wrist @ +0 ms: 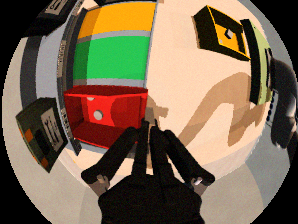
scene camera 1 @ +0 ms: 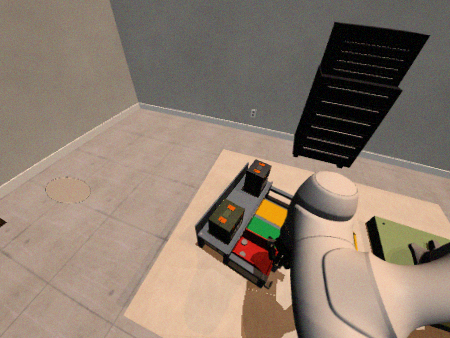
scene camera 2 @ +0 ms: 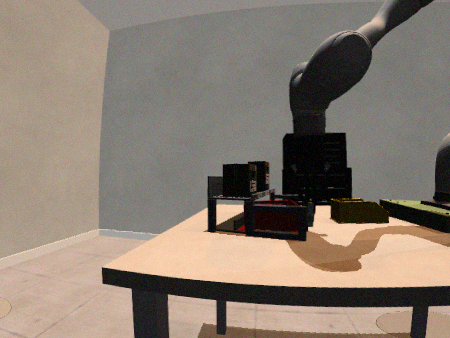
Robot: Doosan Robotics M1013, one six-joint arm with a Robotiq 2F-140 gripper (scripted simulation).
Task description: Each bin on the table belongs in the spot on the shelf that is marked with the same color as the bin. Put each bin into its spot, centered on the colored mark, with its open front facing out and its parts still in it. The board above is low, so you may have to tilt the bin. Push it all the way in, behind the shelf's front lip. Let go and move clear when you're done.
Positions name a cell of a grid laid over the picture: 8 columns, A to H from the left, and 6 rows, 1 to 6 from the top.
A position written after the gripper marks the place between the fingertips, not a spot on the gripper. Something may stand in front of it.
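Scene camera 2 shows the gripper (scene camera 2: F5), and the wrist view has the gripper (wrist: D4) as well. A red bin (scene camera 1: E5) stands in the scene, visible too in the wrist view, where the bin is at (wrist: D3).
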